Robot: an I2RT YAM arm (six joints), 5 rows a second.
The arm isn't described. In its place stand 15 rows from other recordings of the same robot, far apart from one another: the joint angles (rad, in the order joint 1, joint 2, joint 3, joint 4, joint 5, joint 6), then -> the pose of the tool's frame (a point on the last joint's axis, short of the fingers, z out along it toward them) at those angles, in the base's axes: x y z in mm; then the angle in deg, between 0 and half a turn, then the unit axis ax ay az.
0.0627, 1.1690, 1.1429, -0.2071, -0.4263, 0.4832 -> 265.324 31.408 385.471 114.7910 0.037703 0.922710 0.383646
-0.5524, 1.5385, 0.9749, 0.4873, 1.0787, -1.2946 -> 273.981 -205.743 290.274 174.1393 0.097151 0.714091 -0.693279
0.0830, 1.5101, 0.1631, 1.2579, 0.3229, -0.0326 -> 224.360 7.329 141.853 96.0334 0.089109 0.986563 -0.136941
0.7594, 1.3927, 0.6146, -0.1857, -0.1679, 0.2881 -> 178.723 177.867 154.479 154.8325 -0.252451 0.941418 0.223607
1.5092, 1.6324, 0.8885, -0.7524, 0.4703, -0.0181 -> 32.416 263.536 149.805 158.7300 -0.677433 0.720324 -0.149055
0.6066, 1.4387, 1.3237, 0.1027, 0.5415, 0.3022 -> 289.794 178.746 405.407 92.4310 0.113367 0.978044 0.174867
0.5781, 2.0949, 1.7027, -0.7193, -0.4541, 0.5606 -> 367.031 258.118 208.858 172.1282 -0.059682 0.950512 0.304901
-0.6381, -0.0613, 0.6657, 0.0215, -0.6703, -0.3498 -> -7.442 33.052 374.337 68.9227 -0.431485 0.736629 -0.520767
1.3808, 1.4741, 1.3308, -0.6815, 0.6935, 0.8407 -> 81.718 304.418 326.213 128.3357 -0.126985 0.974487 0.185070
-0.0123, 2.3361, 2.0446, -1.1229, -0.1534, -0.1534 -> 471.832 -0.364 183.100 170.3695 -0.076310 0.994629 0.069930
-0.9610, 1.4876, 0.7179, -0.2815, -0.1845, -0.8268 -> 159.912 -217.494 154.565 153.4504 0.042036 0.988157 -0.147574
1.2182, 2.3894, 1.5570, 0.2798, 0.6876, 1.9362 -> 196.792 469.372 99.791 146.1191 0.462718 0.744253 0.481643
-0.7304, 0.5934, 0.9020, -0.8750, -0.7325, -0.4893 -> 91.203 -49.725 338.793 113.5134 -0.086939 0.996214 -0.000113
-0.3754, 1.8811, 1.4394, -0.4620, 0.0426, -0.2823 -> 386.043 -153.765 228.324 144.6901 0.053441 0.989951 -0.130923
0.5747, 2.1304, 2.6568, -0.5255, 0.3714, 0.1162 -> 383.895 233.226 512.299 91.4060 -0.042832 0.986609 0.157380
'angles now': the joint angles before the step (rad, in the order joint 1, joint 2, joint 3, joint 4, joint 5, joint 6). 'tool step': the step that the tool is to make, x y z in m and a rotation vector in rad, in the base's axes. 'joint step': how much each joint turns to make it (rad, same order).
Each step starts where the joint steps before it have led.
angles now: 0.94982, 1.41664, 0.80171, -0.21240, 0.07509, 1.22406
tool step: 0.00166, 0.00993, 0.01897, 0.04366, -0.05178, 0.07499
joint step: 0.01097, -0.00537, 0.05338, 0.01020, -0.03278, -0.05767
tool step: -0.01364, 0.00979, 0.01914, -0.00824, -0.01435, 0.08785
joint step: 0.05486, -0.01993, 0.06190, -0.07957, -0.01264, -0.03469
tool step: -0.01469, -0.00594, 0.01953, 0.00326, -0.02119, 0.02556
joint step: 0.03506, -0.06964, 0.02044, -0.07621, 0.01821, -0.00564
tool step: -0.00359, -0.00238, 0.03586, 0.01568, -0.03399, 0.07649
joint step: 0.00161, -0.03472, 0.10713, -0.10957, -0.04158, -0.06598
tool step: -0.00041, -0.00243, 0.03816, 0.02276, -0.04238, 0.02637
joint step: -0.00396, -0.01080, 0.13043, -0.10031, -0.00721, -0.03893
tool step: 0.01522, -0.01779, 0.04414, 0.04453, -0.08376, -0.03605
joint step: -0.08245, -0.01526, 0.13940, -0.07261, -0.00988, -0.06525
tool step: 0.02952, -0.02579, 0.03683, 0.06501, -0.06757, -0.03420
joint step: -0.15755, 0.01382, 0.12919, -0.02657, -0.09969, -0.07341
